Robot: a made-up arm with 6 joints. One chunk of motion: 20 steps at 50 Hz.
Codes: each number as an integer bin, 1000 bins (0 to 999) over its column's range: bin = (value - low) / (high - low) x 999, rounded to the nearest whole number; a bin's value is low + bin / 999 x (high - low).
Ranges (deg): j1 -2..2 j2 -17..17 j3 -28..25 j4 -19..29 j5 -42..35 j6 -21..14
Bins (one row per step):
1: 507 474 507 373 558 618
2: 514 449 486 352 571 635
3: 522 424 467 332 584 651
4: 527 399 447 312 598 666
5: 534 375 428 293 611 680
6: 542 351 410 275 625 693
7: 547 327 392 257 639 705
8: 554 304 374 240 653 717
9: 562 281 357 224 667 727
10: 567 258 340 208 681 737
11: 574 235 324 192 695 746
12: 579 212 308 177 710 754
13: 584 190 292 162 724 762
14: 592 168 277 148 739 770
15: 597 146 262 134 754 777
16: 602 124 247 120 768 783
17: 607 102 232 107 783 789
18: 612 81 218 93 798 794
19: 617 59 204 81 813 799
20: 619 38 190 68 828 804
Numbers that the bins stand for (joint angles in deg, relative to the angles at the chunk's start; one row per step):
1: 0.03 -0.87 -1.10 -1.08 1.01 0.65
2: 0.06 -1.72 -2.22 -2.09 2.01 1.25
3: 0.09 -2.57 -3.22 -3.05 3.01 1.81
4: 0.11 -3.42 -4.29 -4.01 4.09 2.33
5: 0.14 -4.24 -5.29 -4.92 5.09 2.82
6: 0.17 -5.05 -6.25 -5.79 6.17 3.28
7: 0.19 -5.87 -7.20 -6.65 7.25 3.70
8: 0.22 -6.65 -8.16 -7.47 8.33 4.12
9: 0.25 -7.44 -9.06 -8.24 9.41 4.47
10: 0.27 -8.22 -9.96 -9.01 10.49 4.82
11: 0.30 -9.00 -10.81 -9.77 11.57 5.14
12: 0.32 -9.78 -11.66 -10.50 12.72 5.42
13: 0.34 -10.53 -12.51 -11.22 13.80 5.70
14: 0.37 -11.28 -13.30 -11.89 14.96 5.98
15: 0.39 -12.03 -14.10 -12.56 16.12 6.22
16: 0.41 -12.78 -14.90 -13.23 17.20 6.43
17: 0.43 -13.53 -15.69 -13.86 18.35 6.64
18: 0.45 -14.24 -16.43 -14.53 19.51 6.82
19: 0.47 -14.99 -17.18 -15.11 20.66 6.99
20: 0.48 -15.71 -17.92 -15.73 21.82 7.17

